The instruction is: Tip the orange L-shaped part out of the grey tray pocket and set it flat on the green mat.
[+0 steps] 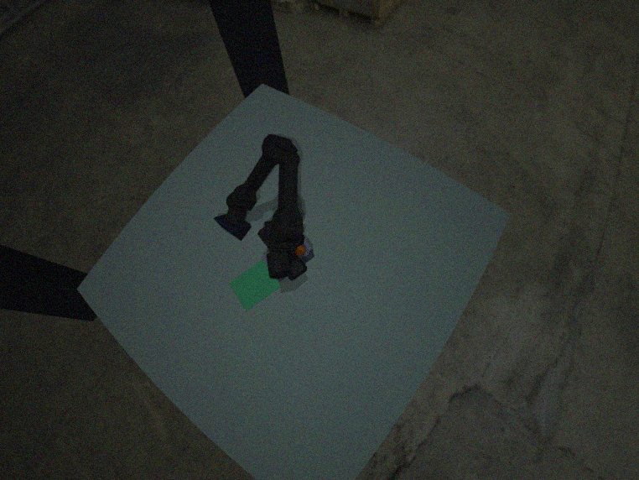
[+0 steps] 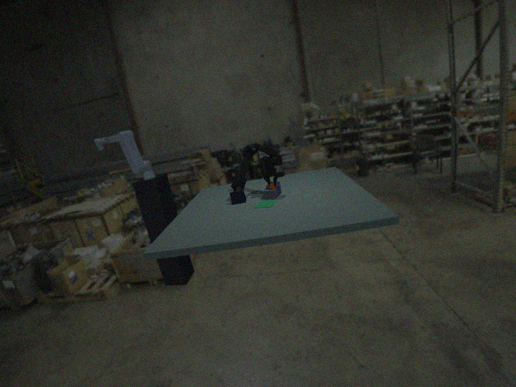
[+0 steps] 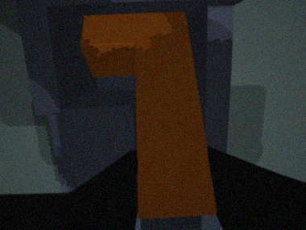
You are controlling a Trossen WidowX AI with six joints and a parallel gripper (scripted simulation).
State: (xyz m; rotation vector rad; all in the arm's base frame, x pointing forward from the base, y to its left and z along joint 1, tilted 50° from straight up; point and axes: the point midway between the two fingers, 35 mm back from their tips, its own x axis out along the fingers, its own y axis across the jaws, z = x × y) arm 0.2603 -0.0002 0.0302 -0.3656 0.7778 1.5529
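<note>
The green mat is 50 mm behind my gripper tip, 140 mm to the right of it and 90 mm below it. The rest, counted from my gripper tip: orange L-shaped part 10 mm behind, 40 mm to the left, 30 mm below.
</note>
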